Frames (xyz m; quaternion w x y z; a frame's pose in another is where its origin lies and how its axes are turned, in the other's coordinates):
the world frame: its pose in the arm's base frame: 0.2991 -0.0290 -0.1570 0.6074 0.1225 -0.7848 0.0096
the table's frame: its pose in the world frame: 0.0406 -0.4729 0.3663 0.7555 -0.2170 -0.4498 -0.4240
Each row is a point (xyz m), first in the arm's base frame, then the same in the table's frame.
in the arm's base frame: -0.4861 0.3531 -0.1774
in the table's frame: -0.1542 0.6084 0.8456
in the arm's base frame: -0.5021 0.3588 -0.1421
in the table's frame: -0.1473 0.6465 0.8397
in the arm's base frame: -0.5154 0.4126 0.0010
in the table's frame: -0.1786 0.7940 0.8108
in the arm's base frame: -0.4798 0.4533 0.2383
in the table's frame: -0.2460 0.9999 0.7000
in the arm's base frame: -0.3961 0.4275 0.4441
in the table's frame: -0.3083 1.1371 0.5347
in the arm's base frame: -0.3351 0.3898 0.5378
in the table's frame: -0.3386 1.1818 0.4299
